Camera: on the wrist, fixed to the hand. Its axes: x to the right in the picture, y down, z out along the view.
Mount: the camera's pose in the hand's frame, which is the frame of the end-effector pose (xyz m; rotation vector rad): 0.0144 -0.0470 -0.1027 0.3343 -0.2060 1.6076
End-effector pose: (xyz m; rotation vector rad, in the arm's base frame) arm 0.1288 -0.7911 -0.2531 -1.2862 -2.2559 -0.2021
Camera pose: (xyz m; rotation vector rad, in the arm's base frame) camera 0.1219 -0.8442 -0.1526 -2.4434 -0.7166 0.8455
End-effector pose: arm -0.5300 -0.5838 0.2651 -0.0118 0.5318 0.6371
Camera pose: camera -0.5417 -0.6312 0.1622 0.8646 0.3532 2.0680
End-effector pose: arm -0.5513 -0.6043 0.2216 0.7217 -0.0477 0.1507
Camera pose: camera -0.5307 -0.5694 0.1152 0.8795 -0.8199 1.6466
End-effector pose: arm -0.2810 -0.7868 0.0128 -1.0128 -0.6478 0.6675
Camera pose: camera -0.1856 -0.8487 0.0185 -1.0050 0.2777 2.2033
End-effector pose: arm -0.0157 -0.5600 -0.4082 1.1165 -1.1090 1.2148
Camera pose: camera 0.0346 -0.4579 -0.4078 -0.3298 1.8424 -2.2425
